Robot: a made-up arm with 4 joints.
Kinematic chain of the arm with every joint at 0, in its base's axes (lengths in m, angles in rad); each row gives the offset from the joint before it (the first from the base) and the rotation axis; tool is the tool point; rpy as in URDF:
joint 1: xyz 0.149 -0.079 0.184 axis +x
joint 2: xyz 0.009 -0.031 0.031 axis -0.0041 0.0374 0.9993
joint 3: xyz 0 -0.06 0.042 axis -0.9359 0.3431 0.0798
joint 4: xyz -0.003 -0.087 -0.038 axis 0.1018 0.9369 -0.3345
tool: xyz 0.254 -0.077 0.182 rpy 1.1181 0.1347 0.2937
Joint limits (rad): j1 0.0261..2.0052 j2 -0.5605..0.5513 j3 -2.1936..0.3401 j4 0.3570..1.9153
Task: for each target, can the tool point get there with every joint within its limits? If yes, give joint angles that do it. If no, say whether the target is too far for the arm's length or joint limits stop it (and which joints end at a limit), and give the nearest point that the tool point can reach.
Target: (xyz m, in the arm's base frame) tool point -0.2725 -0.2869 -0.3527
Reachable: no: too far | nearest point -0.0533 -0.2290 -0.2033 | short by 0.272 m
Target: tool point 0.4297 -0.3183 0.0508
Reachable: yes | joints 0.2796 -0.1833 -1.8508 0.4902
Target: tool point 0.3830 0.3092 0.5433
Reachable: no: too far | nearest point 0.3042 0.1428 0.3893 | short by 0.240 m
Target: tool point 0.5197 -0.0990 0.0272
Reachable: yes | joints 1.2486 0.3956 -1.0507 0.4972
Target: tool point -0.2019 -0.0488 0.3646
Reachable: no: joint limits stop it (at a limit: joint 2, joint 4) | nearest point 0.2569 -0.0302 0.4759 | short by 0.472 m
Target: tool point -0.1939 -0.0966 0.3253
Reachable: no: joint limits stop it (at a limit: joint 1, joint 2, joint 4) | nearest point 0.2567 -0.0903 0.4816 | short by 0.477 m
